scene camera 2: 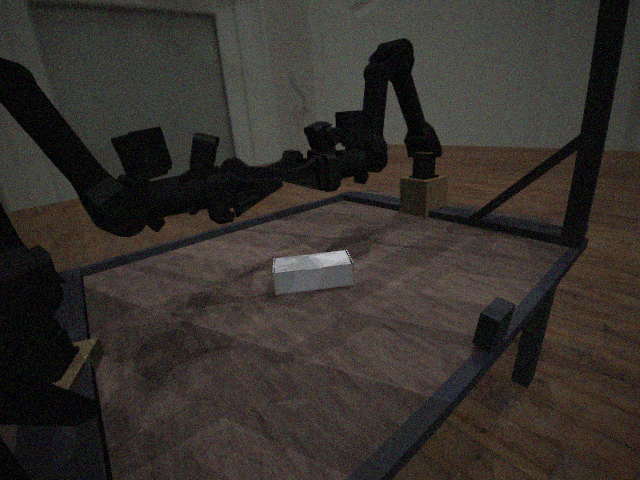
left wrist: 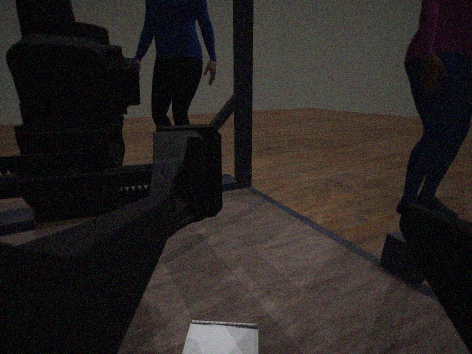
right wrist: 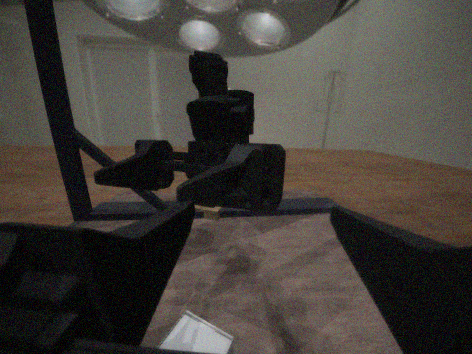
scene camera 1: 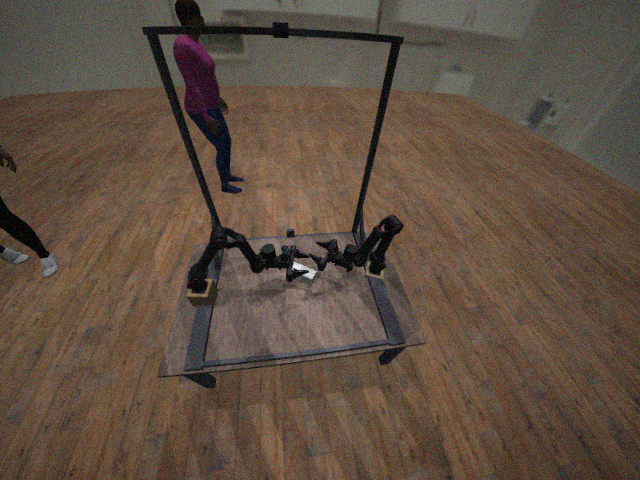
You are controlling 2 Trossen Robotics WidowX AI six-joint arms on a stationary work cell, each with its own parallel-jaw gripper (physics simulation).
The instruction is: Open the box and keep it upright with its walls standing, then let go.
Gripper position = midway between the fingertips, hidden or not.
The left gripper (scene camera 2: 281,176) is open, with nothing in its grasp. The right gripper (scene camera 2: 268,174) is open and holds nothing. Also in view: a black overhead frame (scene camera 2: 610,30).
The left gripper shows as well in the left wrist view (left wrist: 285,208) and in the right wrist view (right wrist: 130,185). The right gripper shows as well in the right wrist view (right wrist: 262,210). The black overhead frame is seen too in the left wrist view (left wrist: 240,103), in the right wrist view (right wrist: 67,140) and in scene camera 1 (scene camera 1: 152,32).
